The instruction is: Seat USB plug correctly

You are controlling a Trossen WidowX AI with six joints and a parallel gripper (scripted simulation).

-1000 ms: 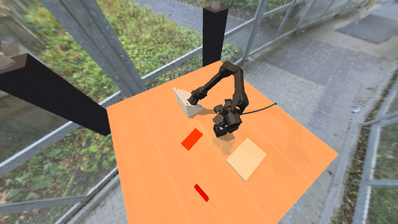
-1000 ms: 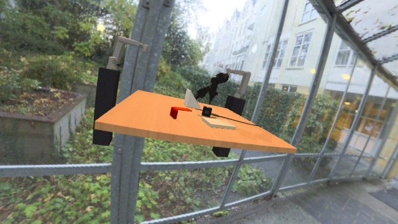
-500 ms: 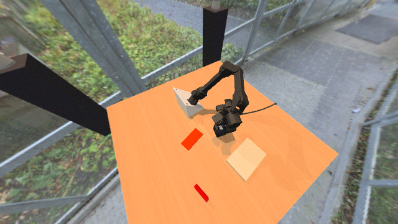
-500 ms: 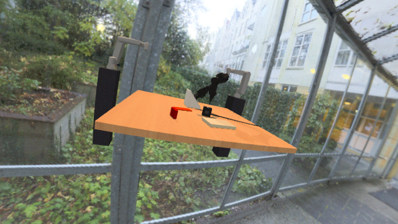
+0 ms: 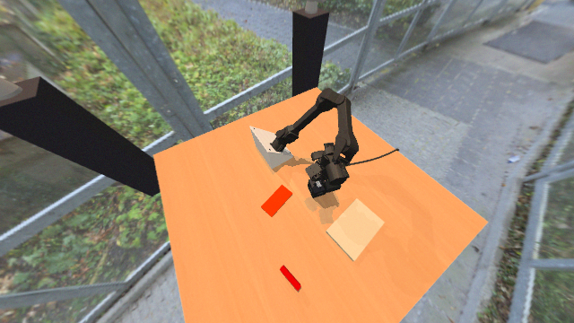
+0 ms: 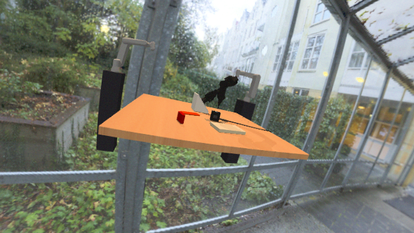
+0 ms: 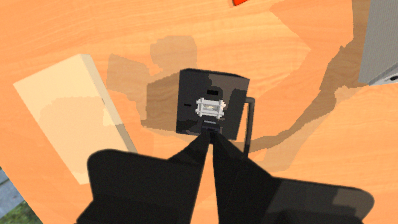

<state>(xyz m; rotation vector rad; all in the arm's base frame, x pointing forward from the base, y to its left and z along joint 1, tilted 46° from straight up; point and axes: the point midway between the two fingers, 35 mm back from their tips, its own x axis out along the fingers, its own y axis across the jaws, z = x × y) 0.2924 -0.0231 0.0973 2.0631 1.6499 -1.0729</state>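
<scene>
Right now the grey USB plug is 20 mm below my gripper tip. The rest, counted from my gripper tip: red bar (210 mm ahead, 350 mm to the right, 100 mm below).
</scene>
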